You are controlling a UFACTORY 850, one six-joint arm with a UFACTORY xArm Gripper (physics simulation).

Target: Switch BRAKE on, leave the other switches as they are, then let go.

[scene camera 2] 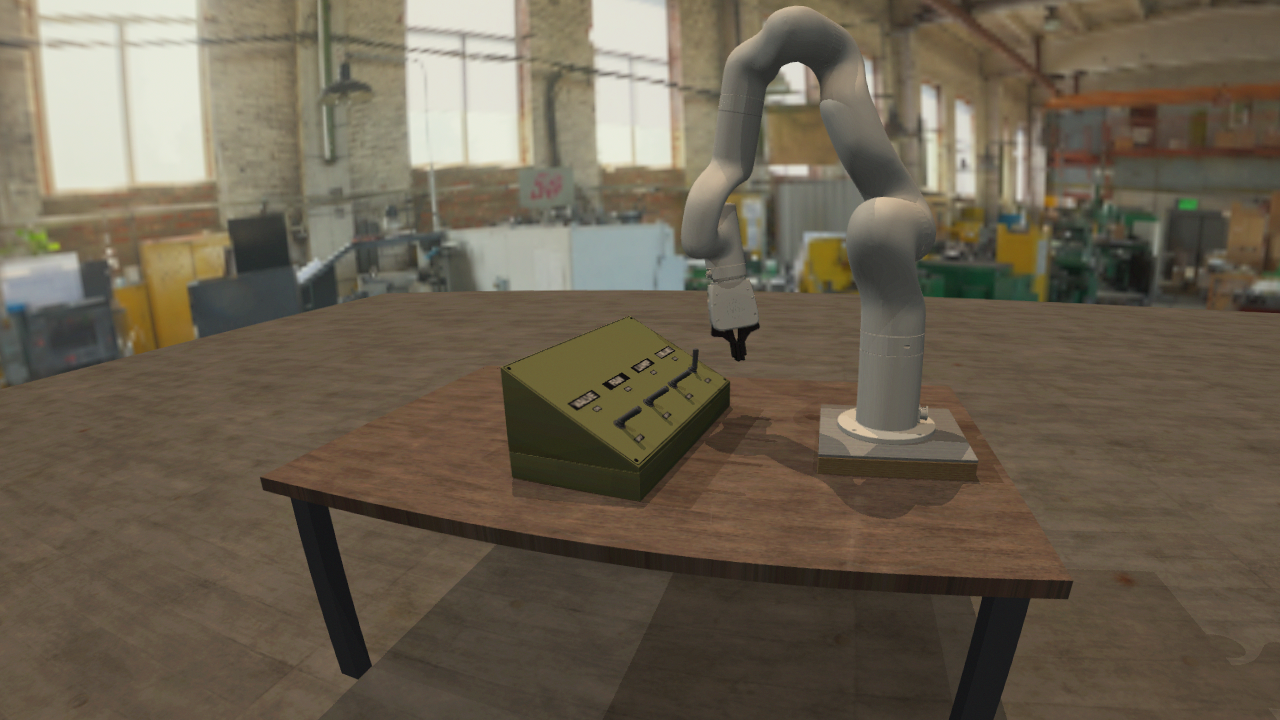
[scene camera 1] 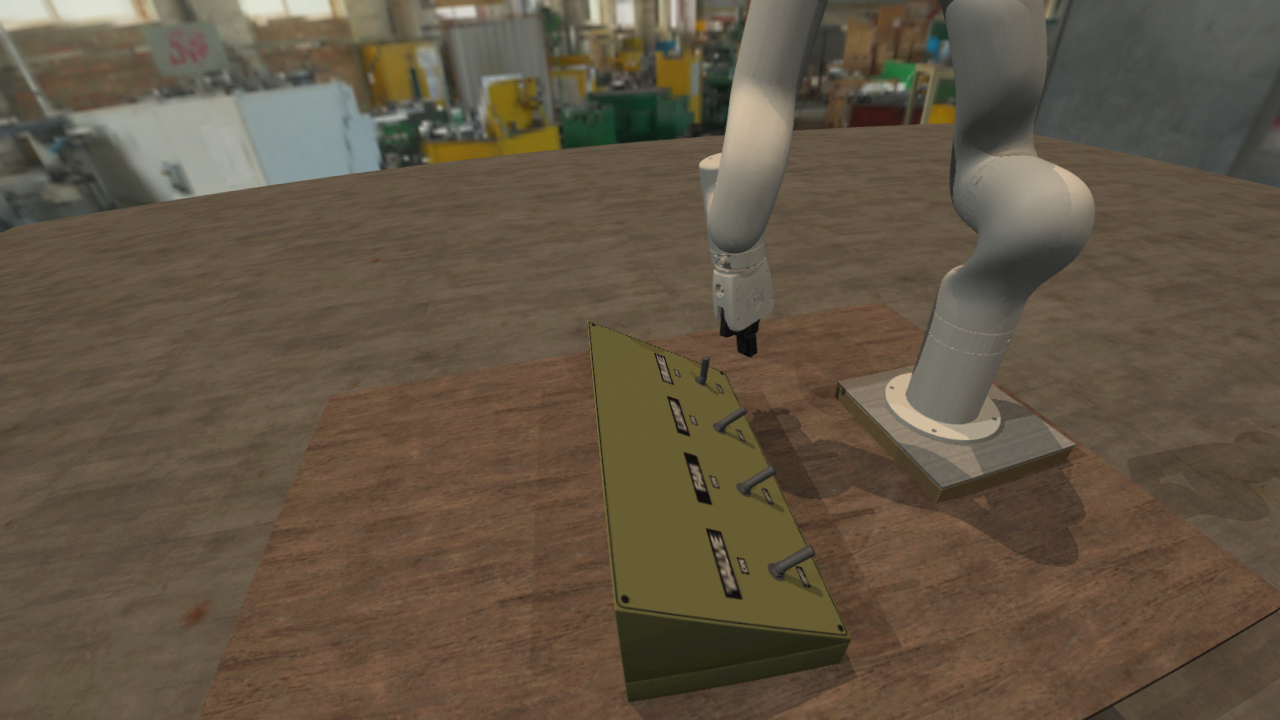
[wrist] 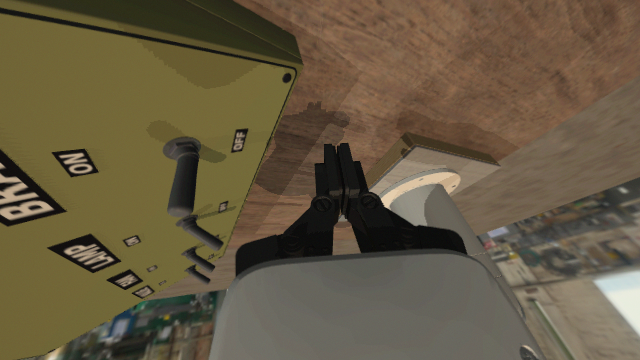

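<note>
A green sloped switch panel [scene camera 1: 635, 519] [scene camera 2: 577, 356] [wrist: 110, 95] carries a row of grey levers. The BRAKE lever [scene camera 1: 704, 369] [scene camera 2: 694, 360] [wrist: 183, 180], at the far end in both scene views, stands more upright than the others. The LAMP lever [scene camera 1: 732, 419] [wrist: 205, 234], FAN lever [scene camera 1: 758, 480] [wrist: 201, 260] and VALVE lever [scene camera 1: 794, 561] [scene camera 2: 628, 417] lean toward their OFF side. My gripper [scene camera 1: 750, 351] [scene camera 2: 738, 358] [wrist: 334, 158] is shut and empty. It hangs above and beside the panel's low edge, on the OFF side of BRAKE, apart from the lever.
The wooden table [scene camera 1: 402, 537] [scene camera 2: 760, 528] [wrist: 410, 55] bears the panel. The arm's base plate [scene camera 1: 1020, 458] [scene camera 2: 950, 445] [wrist: 397, 162] stands across from the panel's low edge. Small ON and OFF labels flank the BRAKE lever in the wrist view.
</note>
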